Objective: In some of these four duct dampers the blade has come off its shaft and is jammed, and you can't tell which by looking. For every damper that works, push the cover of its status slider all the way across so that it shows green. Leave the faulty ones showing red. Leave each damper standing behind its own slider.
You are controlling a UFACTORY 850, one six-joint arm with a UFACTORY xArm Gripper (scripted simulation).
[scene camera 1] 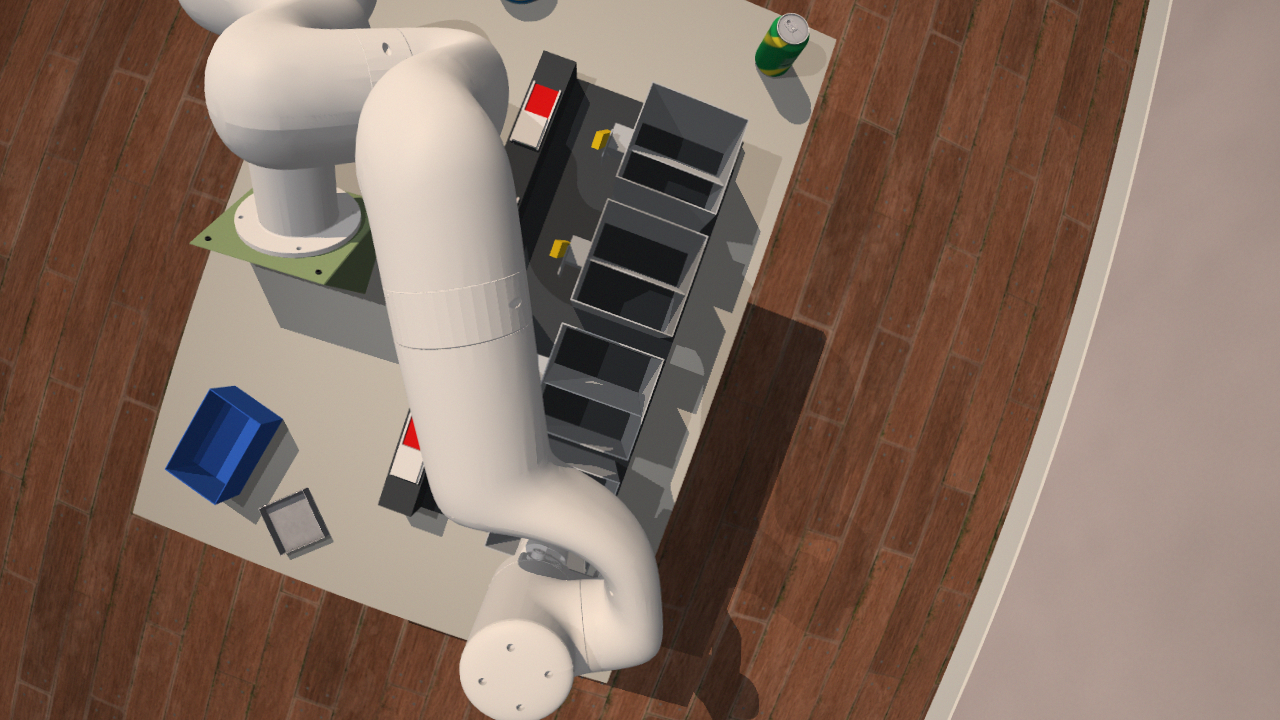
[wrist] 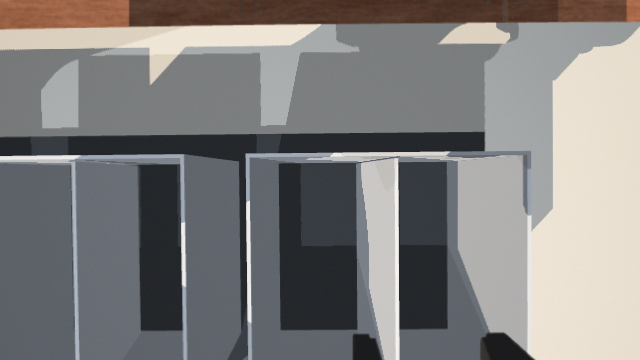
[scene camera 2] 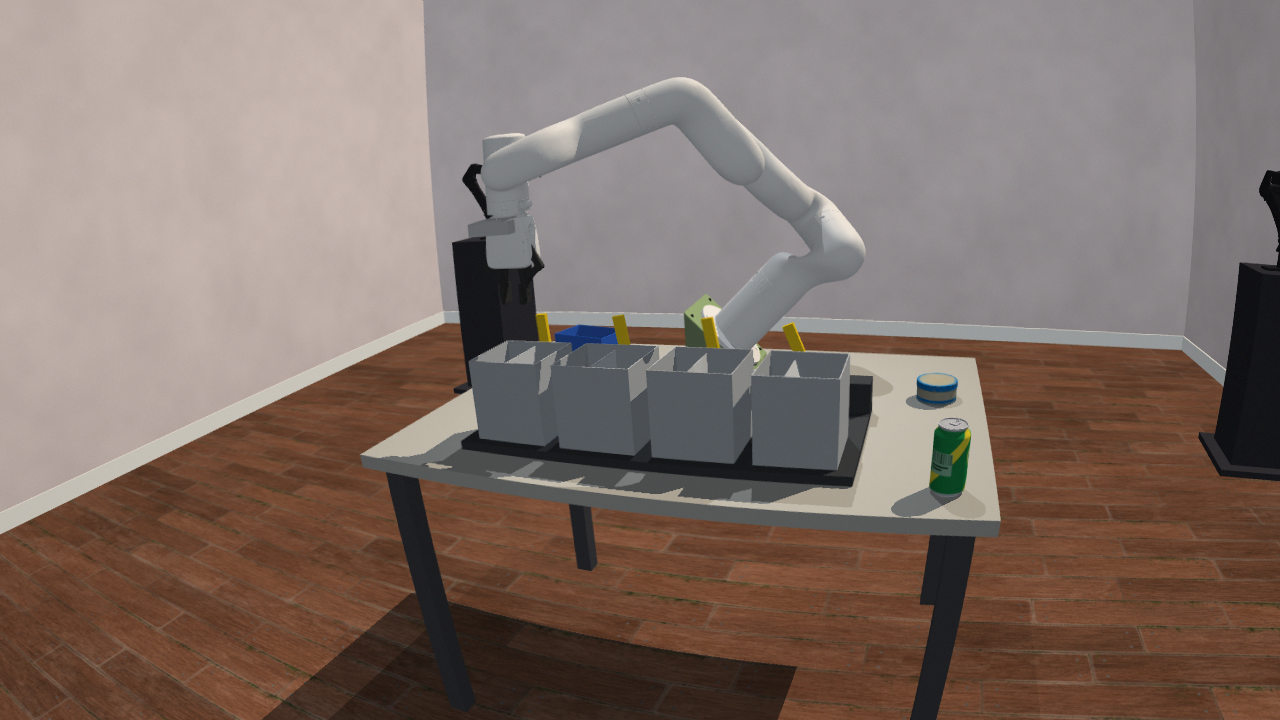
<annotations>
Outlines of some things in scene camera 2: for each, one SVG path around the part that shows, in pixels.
My gripper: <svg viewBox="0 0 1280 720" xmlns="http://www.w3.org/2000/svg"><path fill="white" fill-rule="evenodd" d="M527 212L515 215L517 217L512 218L514 219L516 233L486 237L487 259L483 270L491 274L499 285L500 298L503 305L513 301L511 282L508 282L509 269L518 268L521 282L518 285L520 304L524 305L531 301L530 281L532 281L537 272L545 267L539 257L540 249L535 223L532 215L528 215Z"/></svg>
A green can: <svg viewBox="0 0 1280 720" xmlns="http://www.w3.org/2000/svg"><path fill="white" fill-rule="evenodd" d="M964 419L953 417L941 419L938 423L939 426L934 431L929 488L940 497L954 497L965 489L971 431L968 428L969 423Z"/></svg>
A round tin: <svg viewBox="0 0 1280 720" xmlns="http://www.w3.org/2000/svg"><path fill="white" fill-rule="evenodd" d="M918 376L916 398L919 402L932 406L945 406L956 401L958 387L956 377L944 373L926 373Z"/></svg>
A damper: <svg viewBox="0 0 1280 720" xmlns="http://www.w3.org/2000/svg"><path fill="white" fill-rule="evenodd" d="M793 322L782 327L792 351L770 350L751 375L752 465L837 470L848 438L850 354L802 352L805 349Z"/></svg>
A damper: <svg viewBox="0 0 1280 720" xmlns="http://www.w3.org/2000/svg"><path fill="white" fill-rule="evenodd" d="M624 315L612 317L618 344L586 343L550 365L560 448L635 456L651 439L646 370L659 360L659 346L631 345Z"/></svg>
</annotations>
